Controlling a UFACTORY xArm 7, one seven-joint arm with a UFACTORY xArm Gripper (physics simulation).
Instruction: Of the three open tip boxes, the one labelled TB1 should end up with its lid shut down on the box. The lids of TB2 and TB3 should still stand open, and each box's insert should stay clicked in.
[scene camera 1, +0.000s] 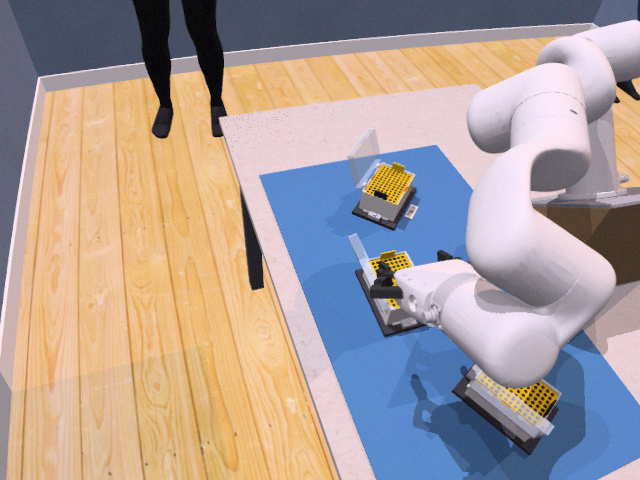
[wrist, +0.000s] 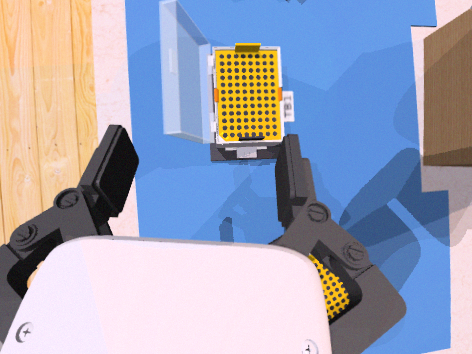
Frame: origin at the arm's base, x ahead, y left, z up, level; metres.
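Seen in the pictures: gripper, fingertip midpoint: (scene camera 1: 410, 265) (wrist: 205, 146); arm's base, origin of the base link: (scene camera 1: 591, 196).
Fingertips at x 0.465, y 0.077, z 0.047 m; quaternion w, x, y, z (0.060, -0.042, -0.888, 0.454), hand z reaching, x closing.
Observation:
Offsets run from my fingertips to a thing's top centre. "*": to the spot under its first point. Level surfaces: height alone.
The TB1 box {* 0.020 m right, 0.022 m back, 0.185 m down} (scene camera 1: 395, 316) (wrist: 248, 95) is the middle one. Its label {* 0.077 m right, 0.120 m back, 0.216 m down} (wrist: 288, 106) lies beside it. Its clear lid {0.082 m right, 0.015 m ahead, 0.065 m down} (scene camera 1: 358, 249) (wrist: 186, 80) stands open on the floor side. Its yellow insert sits level, with orange clips at both sides. My gripper (scene camera 1: 415, 267) (wrist: 205, 146) is open and empty, above and a little short of TB1, hiding part of it in the scene view. The far box, TB3 {0.324 m right, 0.161 m back, 0.152 m down} (scene camera 1: 385, 202), has its lid {* 0.389 m right, 0.107 m back, 0.119 m down} (scene camera 1: 363, 157) open and its insert seated. The near box, TB2 {0.180 m left, 0.146 m back, 0.144 m down} (scene camera 1: 542, 397) (wrist: 334, 293), is partly hidden by the arm; its clear lid stands open.
The boxes stand on dark bases on a blue mat {0.218 m down} (scene camera 1: 320, 227) (wrist: 175, 200). The light table edge (scene camera 1: 305, 356) runs along the floor side. A brown pedestal (scene camera 1: 594, 227) (wrist: 450, 100) stands on the robot's side. A person's legs (scene camera 1: 206, 56) stand beyond the table.

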